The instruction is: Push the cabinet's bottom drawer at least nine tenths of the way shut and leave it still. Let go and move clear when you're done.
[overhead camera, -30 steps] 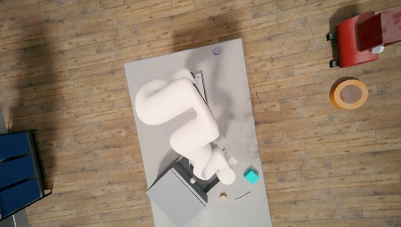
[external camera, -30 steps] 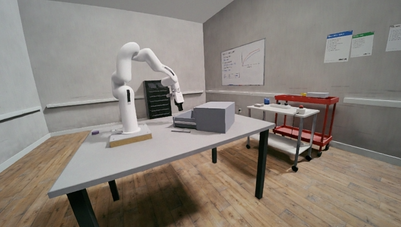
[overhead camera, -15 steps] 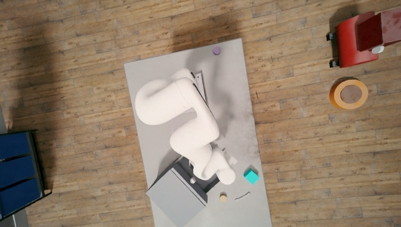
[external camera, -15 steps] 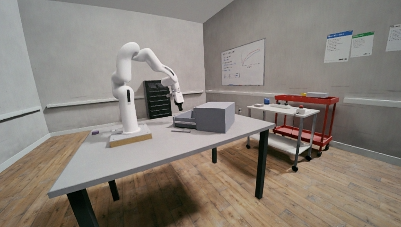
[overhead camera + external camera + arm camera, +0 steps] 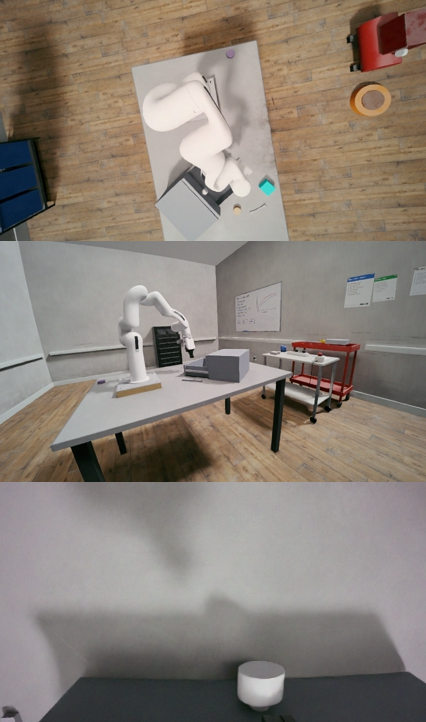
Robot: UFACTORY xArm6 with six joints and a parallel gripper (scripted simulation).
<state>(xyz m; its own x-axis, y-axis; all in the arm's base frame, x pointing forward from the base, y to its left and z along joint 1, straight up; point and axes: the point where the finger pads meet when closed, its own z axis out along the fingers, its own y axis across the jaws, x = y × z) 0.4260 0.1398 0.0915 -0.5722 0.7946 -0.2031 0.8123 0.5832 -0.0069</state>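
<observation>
My gripper is now 8 cm short of the drawer, 10 cm to the left of it and 11 cm above it. Also, from my hand: teal cube: 20 cm ahead, 22 cm to the left, 12 cm below; thin grey strip: 10 cm behind, 24 cm to the right, 13 cm below; grey cabinet: 14 cm ahead, 19 cm to the right, 6 cm below.
</observation>
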